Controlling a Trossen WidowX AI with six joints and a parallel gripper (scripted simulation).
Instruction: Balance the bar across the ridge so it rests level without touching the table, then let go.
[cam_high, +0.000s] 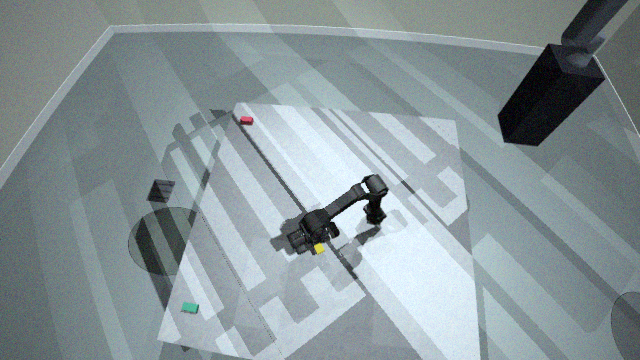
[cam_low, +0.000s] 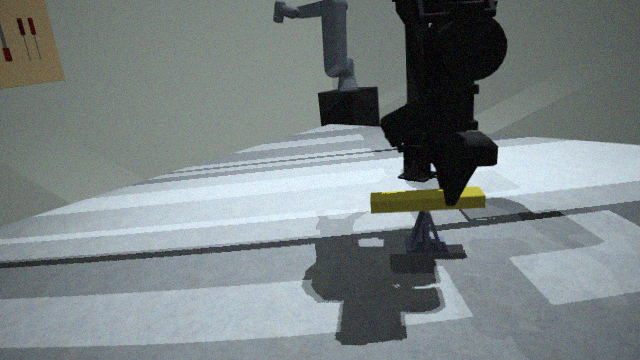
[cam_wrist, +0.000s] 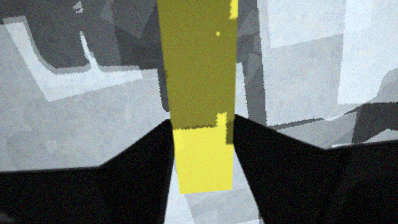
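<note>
Now: gripper tip 20 mm short of the yellow bar and 20 mm to the left of it. From my gripper tip the other things lie so: red block (500 mm ahead, 670 mm to the right, 50 mm below); then green block (500 mm ahead, 330 mm to the left, 60 mm below).
</note>
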